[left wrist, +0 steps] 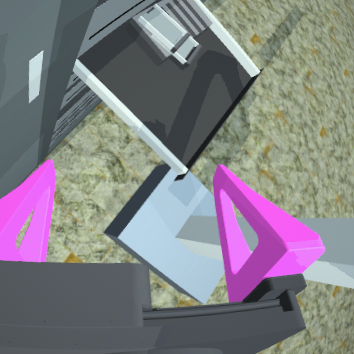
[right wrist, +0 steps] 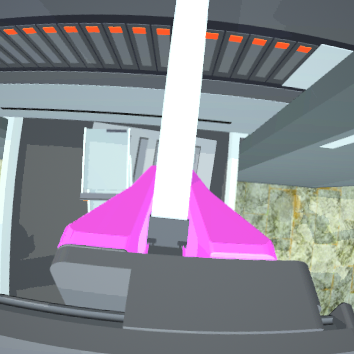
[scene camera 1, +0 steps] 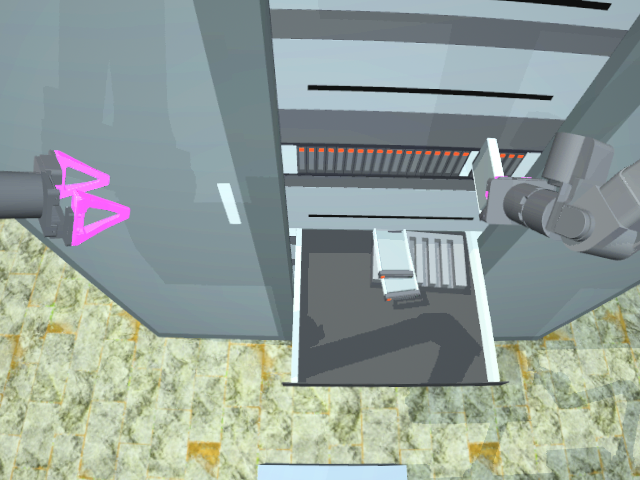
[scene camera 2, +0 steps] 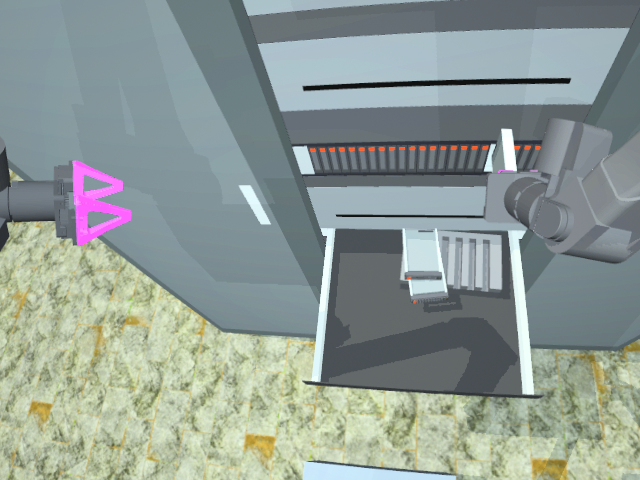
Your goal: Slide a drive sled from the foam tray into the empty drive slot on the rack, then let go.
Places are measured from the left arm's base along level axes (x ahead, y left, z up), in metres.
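Pixels of known places: left gripper, fingertip midpoint: (left wrist: 136, 169) (scene camera 1: 118, 195) (scene camera 2: 127, 199); right gripper, fingertip midpoint: (right wrist: 170, 175) (scene camera 1: 492, 192) (scene camera 2: 506, 187).
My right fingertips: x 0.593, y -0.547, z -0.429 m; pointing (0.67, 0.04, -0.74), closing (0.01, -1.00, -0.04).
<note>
Ahead of a thing's pixels: the offset from my right fingertips to its top centre. "spot": to the spot under its first point.
My right gripper (scene camera 1: 491, 186) (scene camera 2: 506, 171) (right wrist: 170, 175) is shut on a pale, flat drive sled {0.001 m right, 0.028 m ahead, 0.034 m up} (scene camera 1: 487, 170) (scene camera 2: 507, 147) (right wrist: 181, 100), held upright on edge in front of the rack's drive row (scene camera 1: 382, 161) (scene camera 2: 398, 159) (right wrist: 115, 45). A pale gap (scene camera 1: 469, 163) (scene camera 2: 491, 155) in the row shows just left of the sled in both scene views; the sled hides that part in the right wrist view. The grey foam tray {0.047 m left, 0.029 m ahead, 0.318 m down} (scene camera 1: 462, 258) (scene camera 2: 495, 258) has several slots; two sleds lie overlapping at its left, an upper one {0.114 m left, 0.028 m ahead, 0.284 m down} (scene camera 1: 395, 250) and a lower one {0.105 m left, 0.017 m back, 0.302 m down} (scene camera 1: 400, 285). My left gripper (scene camera 1: 118, 195) (scene camera 2: 126, 199) (left wrist: 136, 169) is open and empty, far left.
An open drawer (scene camera 1: 485, 310) (scene camera 2: 522, 320) (left wrist: 130, 117) holds the foam tray below the drive row. Tall grey cabinet panels {spot: 0.422 m left, 0.088 m ahead, 0.096 m up} (scene camera 1: 232, 103) (scene camera 2: 206, 129) flank the rack. A light blue box (scene camera 1: 330, 472) (left wrist: 165, 235) stands in front of the drawer.
</note>
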